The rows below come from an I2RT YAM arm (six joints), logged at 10 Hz.
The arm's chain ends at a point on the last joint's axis. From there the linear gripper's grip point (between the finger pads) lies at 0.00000 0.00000 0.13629 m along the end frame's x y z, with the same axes.
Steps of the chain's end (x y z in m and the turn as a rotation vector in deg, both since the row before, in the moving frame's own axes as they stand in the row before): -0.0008 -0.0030 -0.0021 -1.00 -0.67 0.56; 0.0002 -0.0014 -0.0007 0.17 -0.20 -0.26; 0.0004 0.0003 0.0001 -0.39 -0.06 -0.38; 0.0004 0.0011 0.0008 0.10 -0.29 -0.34; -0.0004 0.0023 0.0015 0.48 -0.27 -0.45; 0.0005 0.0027 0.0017 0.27 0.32 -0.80; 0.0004 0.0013 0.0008 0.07 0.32 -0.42; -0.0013 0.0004 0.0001 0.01 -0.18 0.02; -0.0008 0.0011 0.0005 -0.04 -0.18 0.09; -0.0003 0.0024 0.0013 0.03 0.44 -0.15; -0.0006 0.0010 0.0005 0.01 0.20 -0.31; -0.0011 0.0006 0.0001 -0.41 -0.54 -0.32
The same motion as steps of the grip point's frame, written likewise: -0.0024 -0.0006 -0.0021 -1.00 -0.67 0.56; -0.0003 -0.0018 -0.0007 0.17 -0.20 -0.26; 0.0003 0.0012 0.0001 -0.39 -0.06 -0.38; -0.0003 0.0009 0.0008 0.10 -0.29 -0.34; -0.0010 0.0012 0.0015 0.48 -0.27 -0.45; 0.0013 0.0021 0.0017 0.27 0.32 -0.80; 0.0012 0.0011 0.0008 0.07 0.32 -0.42; -0.0017 0.0004 0.0001 0.01 -0.18 0.02; -0.0012 0.0012 0.0005 -0.04 -0.18 0.09; 0.0007 0.0023 0.0013 0.03 0.44 -0.15; -0.0001 0.0010 0.0005 0.01 0.20 -0.31; -0.0024 0.0016 0.0001 -0.41 -0.54 -0.32
